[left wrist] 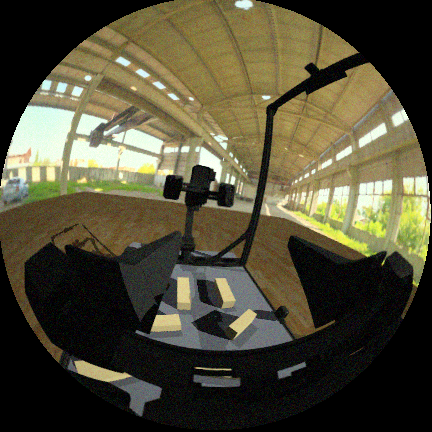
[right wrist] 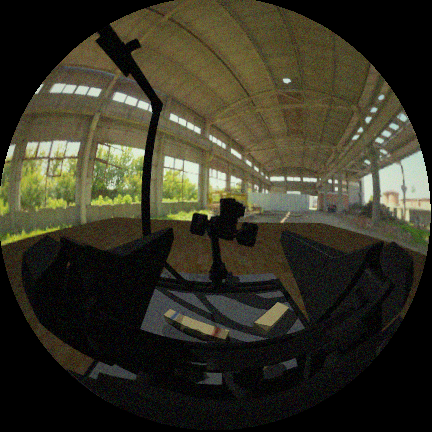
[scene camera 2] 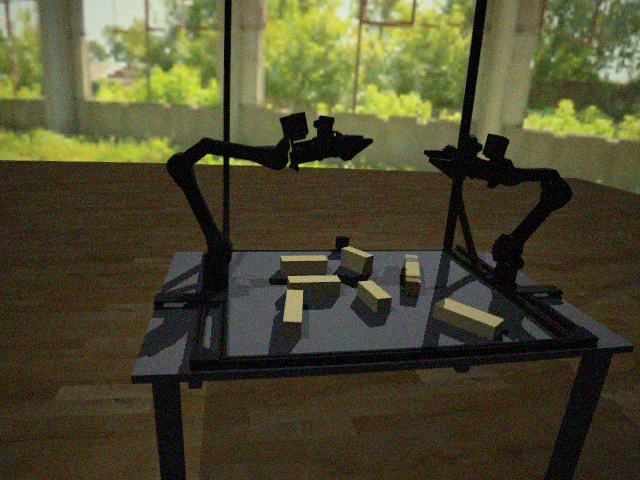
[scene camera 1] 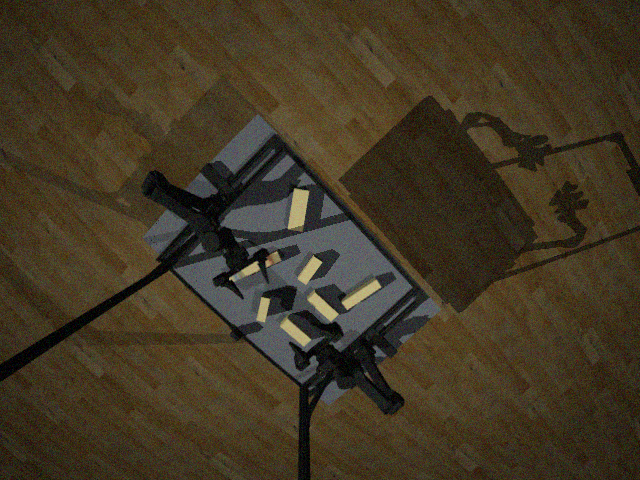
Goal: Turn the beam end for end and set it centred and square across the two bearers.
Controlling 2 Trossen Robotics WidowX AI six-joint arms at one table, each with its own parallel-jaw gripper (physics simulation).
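Frame: origin at the left arm's base, x ahead, y left, z up, level; metres.
Seen in the pictures: left gripper, between the fingertips: (left wrist: pixel 237 239) (right wrist: pixel 215 230) (scene camera 2: pixel 426 155) (scene camera 1: pixel 255 291); right gripper, between the fingertips: (left wrist: pixel 204 183) (right wrist: pixel 228 234) (scene camera 2: pixel 367 138) (scene camera 1: pixel 299 333); left arm's base, origin of its link: (right wrist: pixel 216 285) (scene camera 2: pixel 503 281) (scene camera 1: pixel 217 205); right arm's base, origin of its link: (left wrist: pixel 184 258) (scene camera 2: pixel 214 287) (scene camera 1: pixel 362 345).
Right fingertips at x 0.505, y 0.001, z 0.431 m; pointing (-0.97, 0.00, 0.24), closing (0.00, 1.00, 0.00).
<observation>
Offsets run from my right fingertips to a thing's top centre.
The beam @[0.212 m back, 0.080 m right, 0.406 m down] (scene camera 1: pixel 253 267) (scene camera 2: pixel 412 273) (right wrist: pixel 197 326) is a long pale block with a red band near one end and a blue band near the other; in scene camera 1 the red end lies upper right. Two parallel pale blocks, one @[0.127 m ahead, 0.011 m left, 0.403 m down] (scene camera 1: pixel 323 305) (scene camera 2: pixel 313 285) (left wrist: pixel 184 291) and another @[0.131 m ahead, 0.163 m right, 0.403 m down] (scene camera 1: pixel 295 331) (scene camera 2: pixel 303 265) (left wrist: pixel 225 291), lie apart from it; which blocks are the bearers I cannot tell. My left gripper (scene camera 1: pixel 254 289) (scene camera 2: pixel 428 156) (left wrist: pixel 237 239) is open and empty, high above the table near the beam. My right gripper (scene camera 2: pixel 369 143) is open and empty, also high.
Other pale blocks are a big one @[0.250 m back, 0.230 m left, 0.412 m down] (scene camera 1: pixel 298 206) (scene camera 2: pixel 467 315) (right wrist: pixel 272 316), a long one @[0.206 m ahead, 0.170 m left, 0.406 m down] (scene camera 1: pixel 361 293) (scene camera 2: pixel 293 310), and two short ones: the first @[0.033 m back, 0.086 m left, 0.406 m down] (scene camera 1: pixel 310 269) (scene camera 2: pixel 374 296) between beam and long block, the second @[0.052 m back, 0.179 m right, 0.387 m down] (scene camera 1: pixel 263 309) (scene camera 2: pixel 356 259) near the lower-left edge. Dark rails and posts frame the table.
</observation>
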